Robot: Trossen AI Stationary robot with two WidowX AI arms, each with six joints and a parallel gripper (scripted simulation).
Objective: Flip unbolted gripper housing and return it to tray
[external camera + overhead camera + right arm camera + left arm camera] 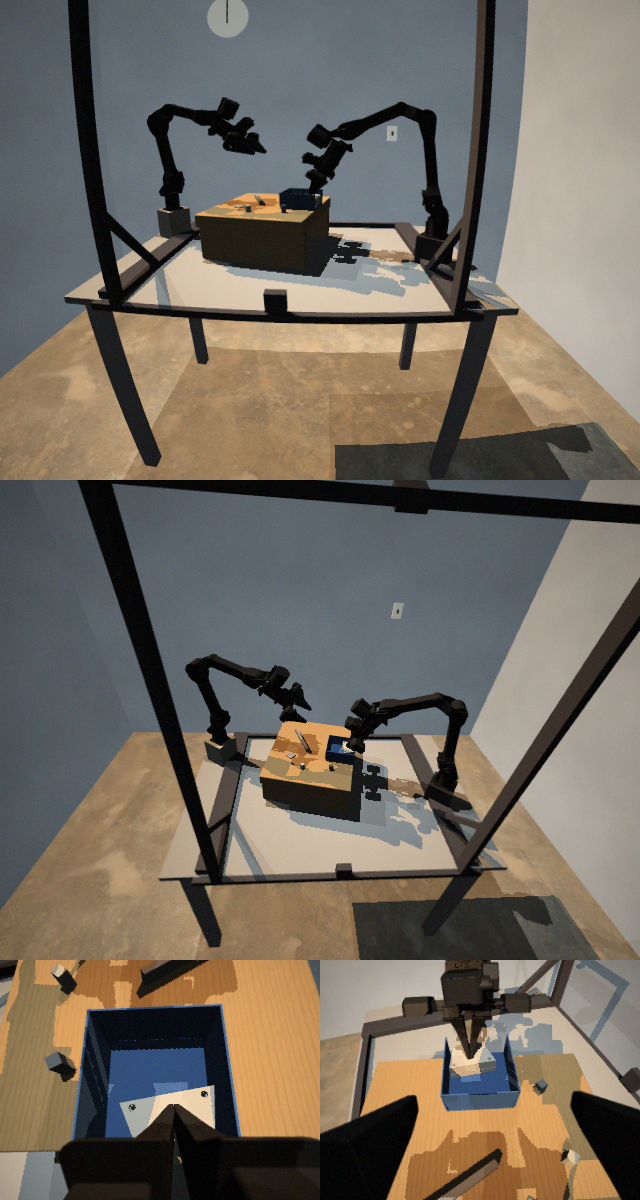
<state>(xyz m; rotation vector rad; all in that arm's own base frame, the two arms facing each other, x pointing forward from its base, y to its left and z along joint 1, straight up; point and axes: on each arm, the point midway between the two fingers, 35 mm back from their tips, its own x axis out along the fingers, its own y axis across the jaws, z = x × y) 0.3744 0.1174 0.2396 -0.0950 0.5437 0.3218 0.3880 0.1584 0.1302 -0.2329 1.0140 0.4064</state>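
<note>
Now: right hand 40 mm above the white gripper housing and 10 mm to the right of it. The rest, counted from my right hand: grey rod (220 mm to the left, 60 mm below, 30 mm ahead); then wooden block (160 mm to the left, 120 mm below, 20 mm behind); then gripper housing half (50 mm below, 10 mm to the left).
</note>
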